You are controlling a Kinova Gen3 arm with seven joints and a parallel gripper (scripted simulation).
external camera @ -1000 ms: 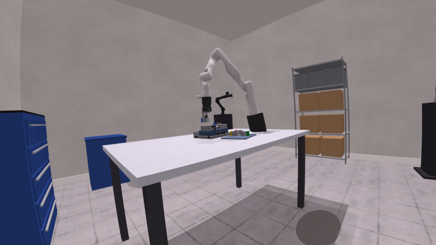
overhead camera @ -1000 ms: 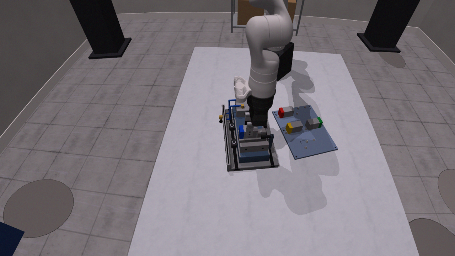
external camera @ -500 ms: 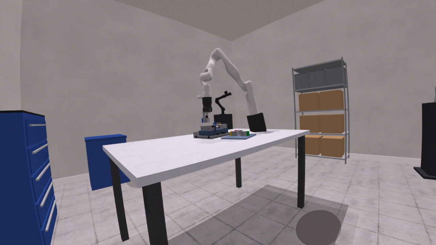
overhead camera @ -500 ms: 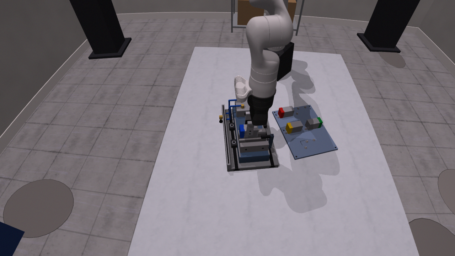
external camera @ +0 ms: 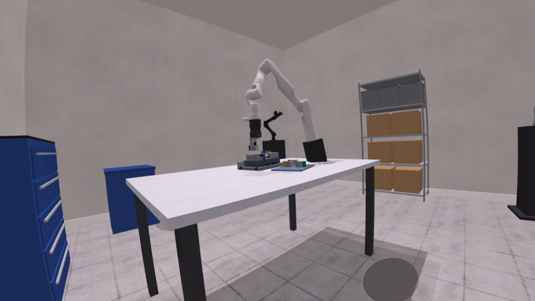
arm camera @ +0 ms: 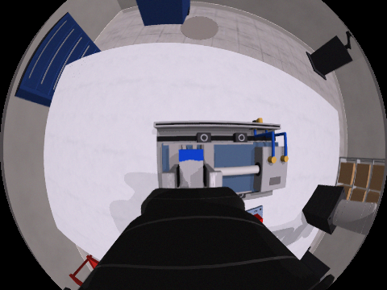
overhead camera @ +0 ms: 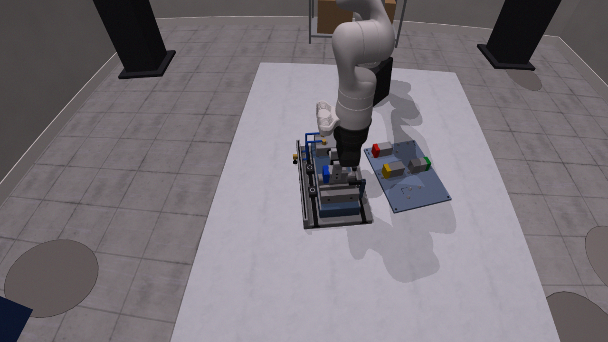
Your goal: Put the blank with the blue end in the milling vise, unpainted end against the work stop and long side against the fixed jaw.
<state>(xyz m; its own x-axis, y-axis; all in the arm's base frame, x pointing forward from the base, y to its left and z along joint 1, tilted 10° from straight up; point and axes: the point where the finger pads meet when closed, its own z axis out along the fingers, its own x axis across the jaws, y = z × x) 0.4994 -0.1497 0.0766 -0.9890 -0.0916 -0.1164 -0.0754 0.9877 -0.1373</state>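
Right now my hand is 2 cm above the blue-ended blank. Also, from my hand: vise base rail (13 cm below, 9 cm to the right, 7 cm behind); work stop rod (7 cm below, 6 cm to the left, 1 cm behind); fixed jaw (8 cm below, 2 cm ahead, 1 cm to the left).
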